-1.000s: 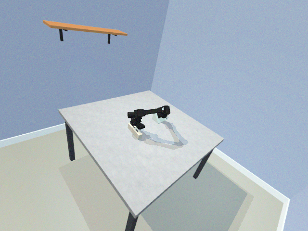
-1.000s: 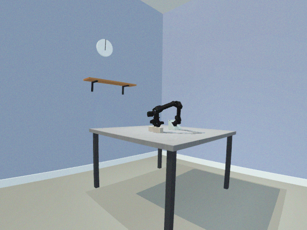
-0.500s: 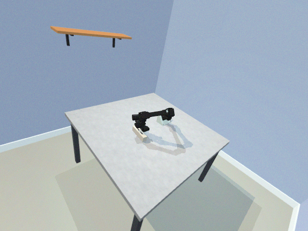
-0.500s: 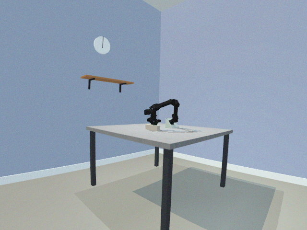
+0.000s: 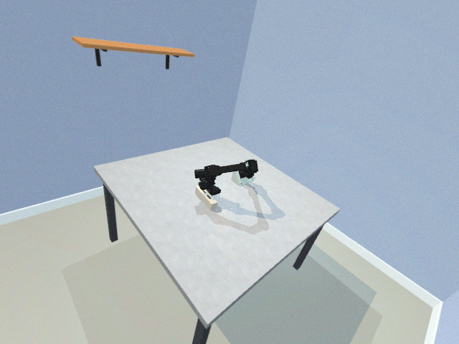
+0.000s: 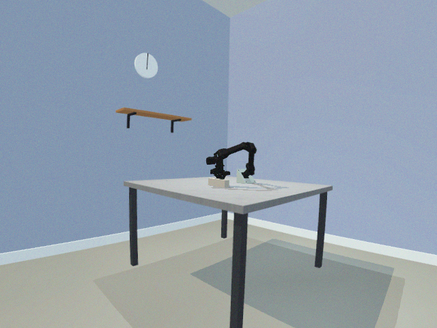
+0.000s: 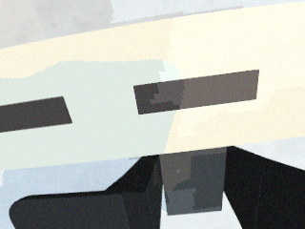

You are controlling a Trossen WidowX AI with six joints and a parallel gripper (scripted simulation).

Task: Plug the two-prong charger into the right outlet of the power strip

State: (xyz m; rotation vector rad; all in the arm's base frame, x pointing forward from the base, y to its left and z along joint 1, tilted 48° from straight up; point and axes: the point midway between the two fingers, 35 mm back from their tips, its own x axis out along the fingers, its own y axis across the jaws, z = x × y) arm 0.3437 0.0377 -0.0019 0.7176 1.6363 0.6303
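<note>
Now: the dark grey charger 2 cm ahead of my gripper tip and 1 cm above it.
</note>
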